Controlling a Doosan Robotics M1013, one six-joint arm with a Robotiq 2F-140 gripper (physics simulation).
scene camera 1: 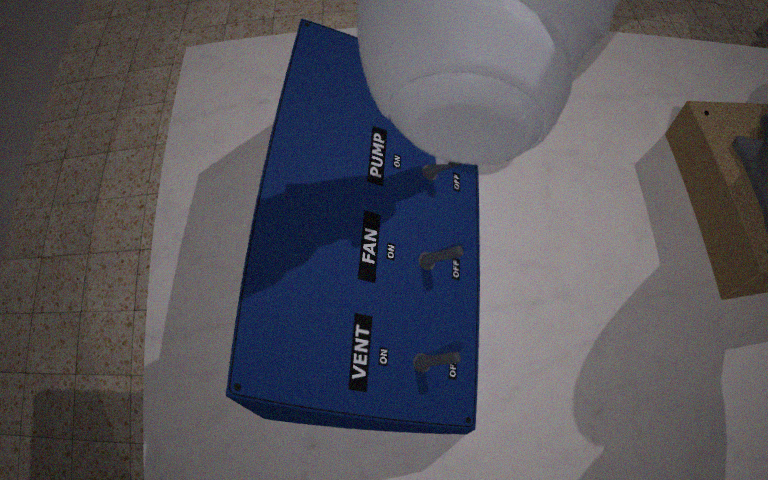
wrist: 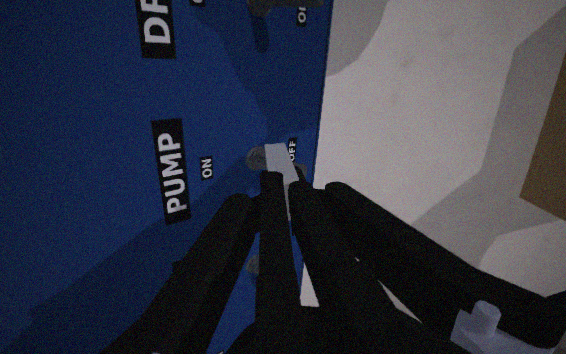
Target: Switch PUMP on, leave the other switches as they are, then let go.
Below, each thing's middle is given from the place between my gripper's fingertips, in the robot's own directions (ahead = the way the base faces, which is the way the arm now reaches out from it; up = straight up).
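Taking the blue switch panel (scene camera 1: 338, 305) as my reference, I find my hand 40 mm above it, 60 mm to the right of it and still 90 mm short of it.
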